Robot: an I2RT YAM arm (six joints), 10 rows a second.
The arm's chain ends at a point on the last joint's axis. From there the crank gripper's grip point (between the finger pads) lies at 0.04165 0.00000 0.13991 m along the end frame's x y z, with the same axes.
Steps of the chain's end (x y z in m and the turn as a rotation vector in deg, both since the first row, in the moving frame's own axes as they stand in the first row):
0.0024, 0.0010, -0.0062, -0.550, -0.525, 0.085
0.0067, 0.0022, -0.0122, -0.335, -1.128, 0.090
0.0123, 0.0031, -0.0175, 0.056, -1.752, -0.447
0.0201, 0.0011, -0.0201, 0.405, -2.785, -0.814
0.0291, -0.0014, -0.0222, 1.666, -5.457, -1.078
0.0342, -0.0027, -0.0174, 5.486, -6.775, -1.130
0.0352, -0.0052, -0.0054, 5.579, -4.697, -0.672
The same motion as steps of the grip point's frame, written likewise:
0.0011, 0.0024, -0.0058, -0.550, -0.525, 0.085
0.0039, 0.0031, -0.0114, -0.335, -1.128, 0.090
0.0080, 0.0027, -0.0163, 0.056, -1.752, -0.447
0.0132, -0.0004, -0.0182, 0.405, -2.785, -0.814
0.0156, -0.0062, -0.0189, 1.666, -5.457, -1.078
0.0173, -0.0169, -0.0141, 5.486, -6.775, -1.130
0.0235, -0.0194, -0.0032, 5.579, -4.697, -0.672

